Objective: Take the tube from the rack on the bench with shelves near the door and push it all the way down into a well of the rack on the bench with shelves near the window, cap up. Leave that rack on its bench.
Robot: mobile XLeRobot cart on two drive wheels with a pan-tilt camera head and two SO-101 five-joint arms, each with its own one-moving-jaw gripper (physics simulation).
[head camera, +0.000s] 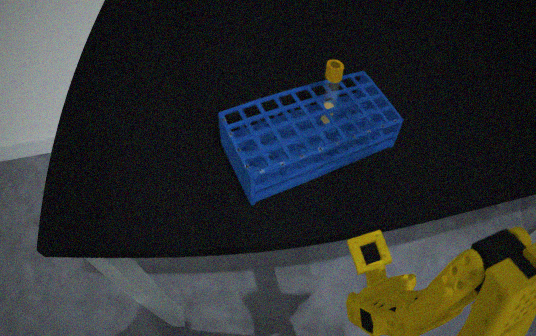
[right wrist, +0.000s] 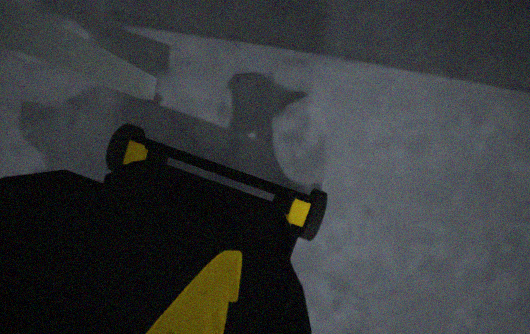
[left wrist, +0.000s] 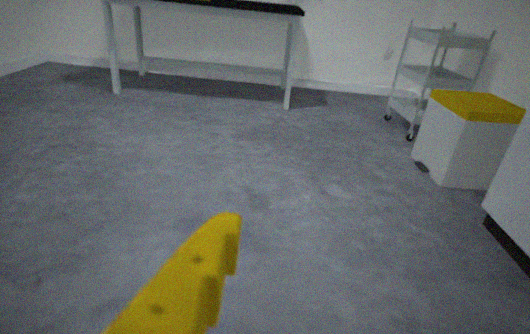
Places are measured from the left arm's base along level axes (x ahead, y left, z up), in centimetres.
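Pixels of known places: left hand, tool point: (left wrist: 239, 236); right hand, tool point: (head camera: 353, 295) (right wrist: 240, 269).
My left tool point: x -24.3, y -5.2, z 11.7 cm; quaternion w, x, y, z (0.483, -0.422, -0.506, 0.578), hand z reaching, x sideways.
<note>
Ahead of a thing's pixels: the offset from my left tool point to its top centre. "spot": to the spot under its first point. Level surfaces: height alone.
A tube with an orange-yellow cap @[dx +60.0, dy -16.1, dz -1.1 cm] (head camera: 334, 71) stands cap up in the back row of a blue rack @[spot: dx +49.8, dy -8.2, dz -9.2 cm] (head camera: 254, 186), right of its middle, in the head view. Its cap is well above the rack's top. The rack stands on a black bench top @[dz -13.0 cm] (head camera: 150, 220). My right gripper (head camera: 378, 300) (right wrist: 237, 257) is open and empty, off the bench's front edge and apart from the rack; one jaw shows in the right wrist view. My left gripper (left wrist: 232, 220) is open and empty over the floor; one notched jaw shows. I cannot tell from these views which bench this is.
In the left wrist view, another black-topped bench @[dz -13.0 cm] (left wrist: 260, 6) stands against the far wall, with a grey trolley (left wrist: 426, 74) and a white bin with a yellow lid (left wrist: 475, 105) at the right. In the right wrist view, a black base with wheels (right wrist: 317, 215) shows below.
</note>
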